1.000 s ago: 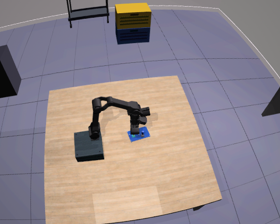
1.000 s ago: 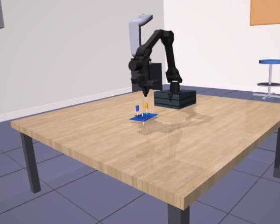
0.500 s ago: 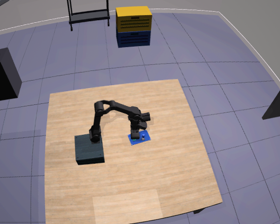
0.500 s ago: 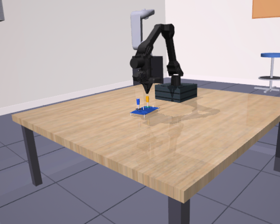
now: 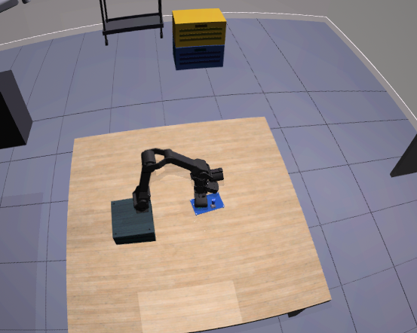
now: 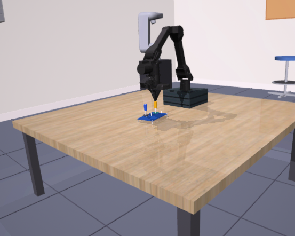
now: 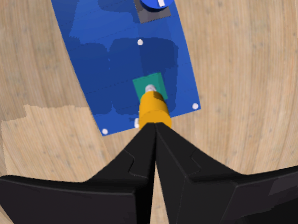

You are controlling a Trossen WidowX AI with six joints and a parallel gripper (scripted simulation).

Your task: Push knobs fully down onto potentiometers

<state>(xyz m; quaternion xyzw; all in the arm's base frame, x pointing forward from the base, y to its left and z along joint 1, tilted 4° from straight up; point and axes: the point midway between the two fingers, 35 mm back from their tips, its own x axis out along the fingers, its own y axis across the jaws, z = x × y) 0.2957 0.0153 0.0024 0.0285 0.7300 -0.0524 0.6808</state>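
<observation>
Now: the orange knob 2 cm below my gripper tip. Also, from my gripper tip: blue knob 7 cm ahead, 1 cm to the right, 2 cm below.
</observation>
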